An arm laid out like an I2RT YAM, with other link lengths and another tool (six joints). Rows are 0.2 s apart.
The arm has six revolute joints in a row. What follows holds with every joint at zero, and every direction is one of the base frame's. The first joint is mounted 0.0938 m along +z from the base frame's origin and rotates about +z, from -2.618 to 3.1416 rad. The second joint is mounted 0.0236 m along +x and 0.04 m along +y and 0.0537 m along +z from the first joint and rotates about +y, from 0 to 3.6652 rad. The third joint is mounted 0.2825 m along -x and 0.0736 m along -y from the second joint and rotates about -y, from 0 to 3.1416 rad. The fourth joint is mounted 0.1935 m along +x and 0.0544 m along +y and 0.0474 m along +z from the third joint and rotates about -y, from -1.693 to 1.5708 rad. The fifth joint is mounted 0.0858 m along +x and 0.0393 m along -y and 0.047 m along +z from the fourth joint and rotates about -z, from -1.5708 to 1.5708 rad. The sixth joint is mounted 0.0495 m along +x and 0.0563 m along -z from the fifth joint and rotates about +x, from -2.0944 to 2.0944 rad. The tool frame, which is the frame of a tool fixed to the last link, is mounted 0.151 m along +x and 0.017 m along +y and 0.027 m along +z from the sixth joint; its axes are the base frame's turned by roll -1.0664, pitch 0.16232 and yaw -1.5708 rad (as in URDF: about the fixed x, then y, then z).
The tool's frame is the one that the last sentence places.
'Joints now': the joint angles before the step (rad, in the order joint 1, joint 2, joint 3, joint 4, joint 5, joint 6). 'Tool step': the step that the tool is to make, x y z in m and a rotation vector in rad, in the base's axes. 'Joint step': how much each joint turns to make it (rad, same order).
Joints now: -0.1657, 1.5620, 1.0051, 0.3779, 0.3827, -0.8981
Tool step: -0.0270, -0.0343, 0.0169, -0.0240, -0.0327, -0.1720
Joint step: -0.0175, -0.0485, -0.0139, -0.0017, 0.1554, 0.0081
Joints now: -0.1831, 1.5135, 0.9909, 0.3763, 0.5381, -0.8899
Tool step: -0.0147, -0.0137, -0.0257, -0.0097, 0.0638, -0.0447
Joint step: -0.0265, -0.0035, -0.0668, 0.0140, 0.0217, -0.0217
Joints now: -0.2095, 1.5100, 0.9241, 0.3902, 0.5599, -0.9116
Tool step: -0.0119, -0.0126, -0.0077, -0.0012, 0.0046, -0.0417
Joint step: -0.0263, -0.0078, -0.0431, 0.0305, 0.0155, 0.0010
